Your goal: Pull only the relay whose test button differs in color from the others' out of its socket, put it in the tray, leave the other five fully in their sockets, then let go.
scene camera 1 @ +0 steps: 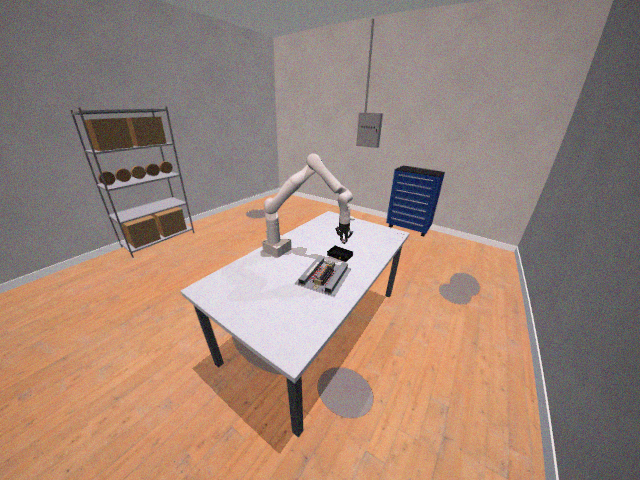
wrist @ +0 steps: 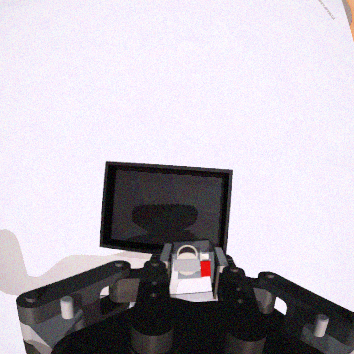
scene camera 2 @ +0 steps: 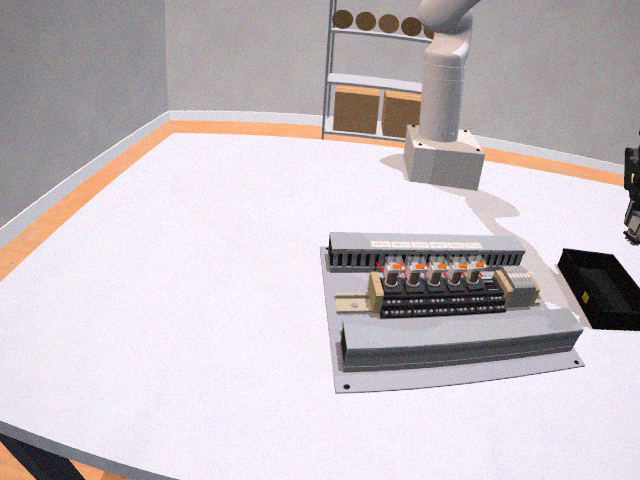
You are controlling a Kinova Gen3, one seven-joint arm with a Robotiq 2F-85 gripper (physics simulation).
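Frame: origin at the arm's base, x left, y back, z up, level; centimetres.
Where they show: gripper, fingertip midpoint: (scene camera 1: pixel 343 241) (wrist: pixel 191 257) (scene camera 2: pixel 635 232); arm's base, origin of the base link: (scene camera 1: pixel 274 240) (scene camera 2: pixel 438 135).
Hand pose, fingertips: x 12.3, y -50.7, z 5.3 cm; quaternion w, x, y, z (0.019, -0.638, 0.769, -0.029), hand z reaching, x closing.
Each offset is from my fingertips to the centre of the thing.
My gripper (scene camera 1: pixel 344 240) (wrist: pixel 191 257) is shut on a clear-cased relay @[dx +0.1, dy +0.0, dz +0.5 cm] (wrist: pixel 191 286) with a red test button @[dx +0.0, dy -0.8, dz +2.6 cm] (wrist: pixel 205 268). It holds the relay raised above table height; in the wrist view the relay overlaps the near right rim of the black tray (scene camera 1: pixel 332 254) (scene camera 2: pixel 574 287) (wrist: pixel 103 205). The gripper's shadow falls on the tray floor, where no relay shows. In scene camera 2 the gripper is cut off at the right edge, higher than the tray. Five relays @[dx -28.3, dy +3.7, dz -9.1 cm] (scene camera 2: pixel 434 276) with orange buttons stand upright in the socket row @[dx -26.9, dy +3.7, dz -11.9 cm] (scene camera 2: pixel 439 310). The socket at the row's right end holds no relay.
The panel plate @[dx -25.7, dy +3.6, dz -13.7 cm] (scene camera 2: pixel 444 383) carries two grey wire ducts @[dx -25.8, dy -5.2, dz -11.6 cm] (scene camera 2: pixel 454 335) @[dx -25.5, dy +12.5, dz -11.6 cm] (scene camera 2: pixel 423 241) on either side of the socket row, and grey terminal blocks @[dx -16.0, dy +3.5, dz -11.0 cm] (scene camera 2: pixel 522 286) at its right end. The tray stands beside the panel. The arm's base (scene camera 1: pixel 276 246) (scene camera 2: pixel 443 165) stands at the table's far edge.
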